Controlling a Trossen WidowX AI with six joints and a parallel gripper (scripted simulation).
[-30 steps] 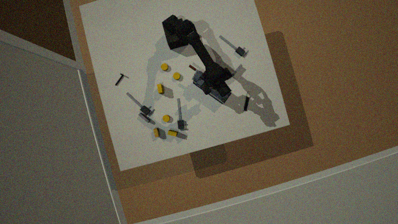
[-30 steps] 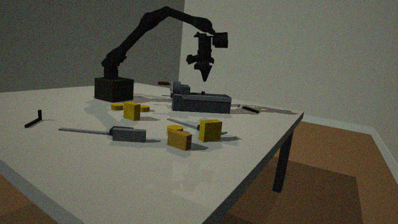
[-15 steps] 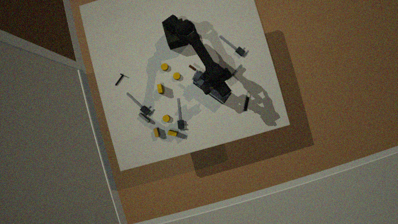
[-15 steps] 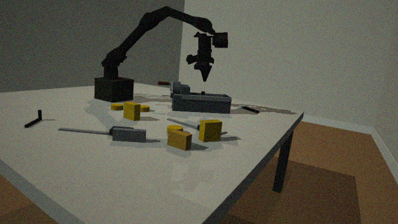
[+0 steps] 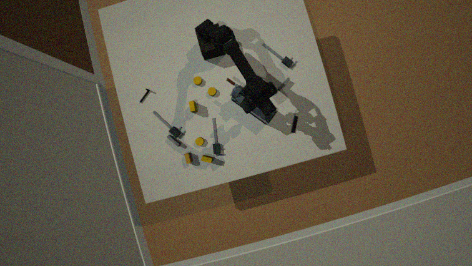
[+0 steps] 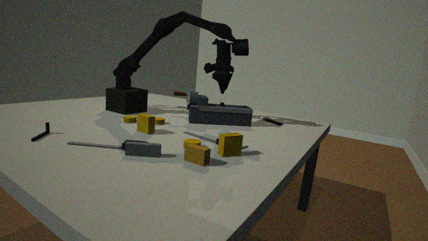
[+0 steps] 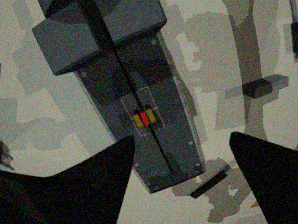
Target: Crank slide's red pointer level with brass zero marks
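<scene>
Right now the slide is 10 mm ahead of my gripper tip, 20 mm to the right of it and 50 mm below it. From my gripper tip the other things lie so: black l-shaped key (350 mm behind, 590 mm to the right, 120 mm below); black bar (180 mm ahead, 180 mm to the left, 130 mm below); brown crank handle (160 mm behind, 100 mm to the right, 20 mm below).
</scene>
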